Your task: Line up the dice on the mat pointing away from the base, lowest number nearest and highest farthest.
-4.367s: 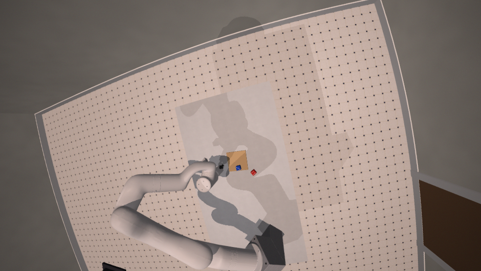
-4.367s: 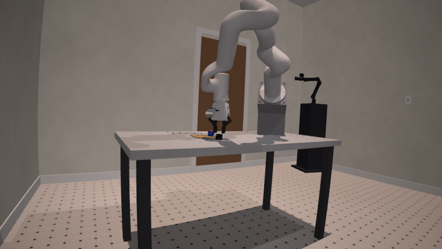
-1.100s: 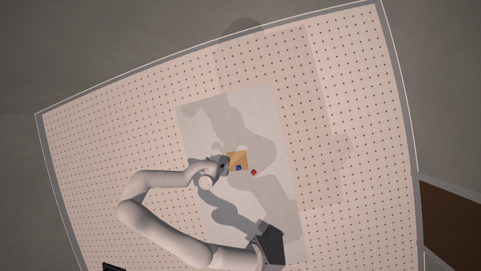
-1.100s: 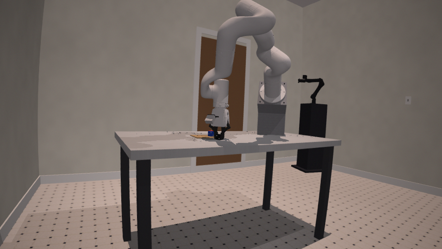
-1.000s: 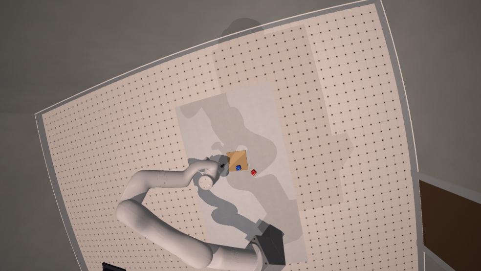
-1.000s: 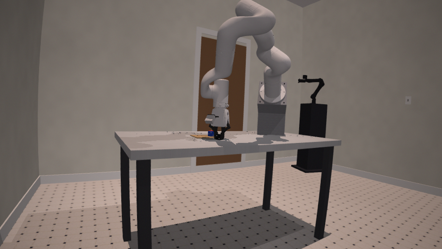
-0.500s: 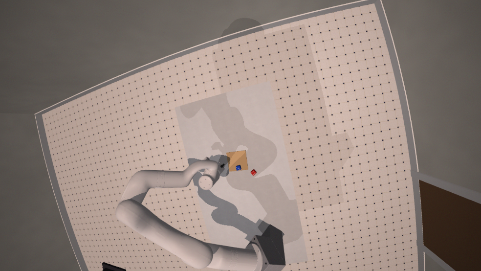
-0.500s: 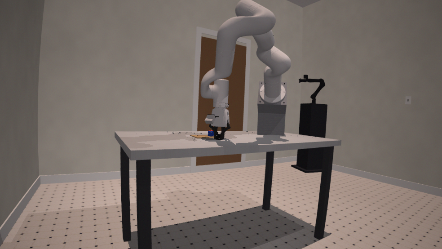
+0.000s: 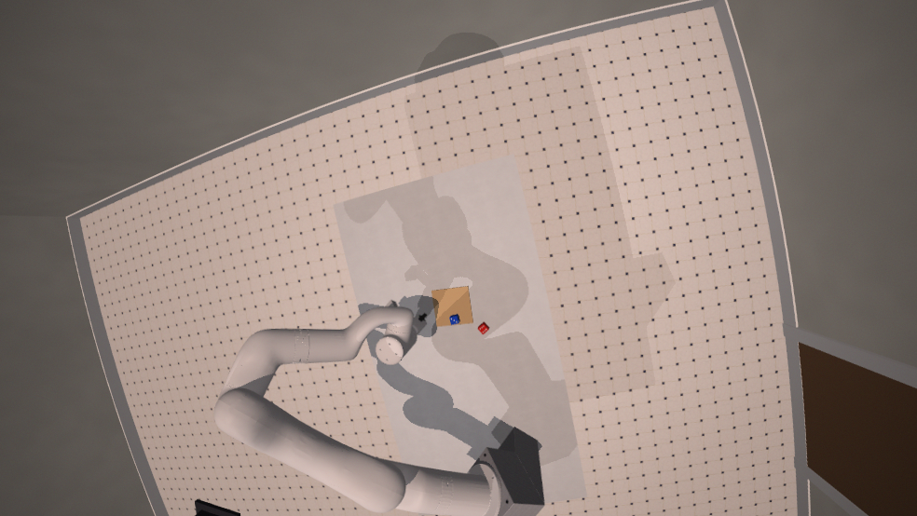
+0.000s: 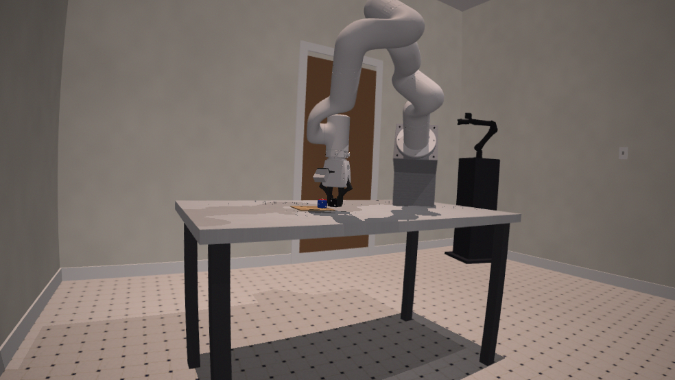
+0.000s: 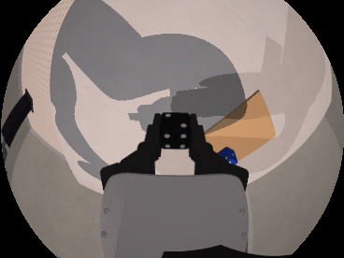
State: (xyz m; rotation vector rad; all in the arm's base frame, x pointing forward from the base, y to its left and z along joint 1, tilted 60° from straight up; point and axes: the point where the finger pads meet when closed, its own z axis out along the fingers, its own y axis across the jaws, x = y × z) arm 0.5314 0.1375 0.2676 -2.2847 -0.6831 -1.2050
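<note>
My hand is 120 mm to the left of the tan mat, 60 mm short of it and 40 mm above it. From my hand the other things lie so: black die: 10 mm below; then blue die: 130 mm to the right, 30 mm below, 20 mm ahead; then red die: 240 mm to the right, 30 mm below.
</note>
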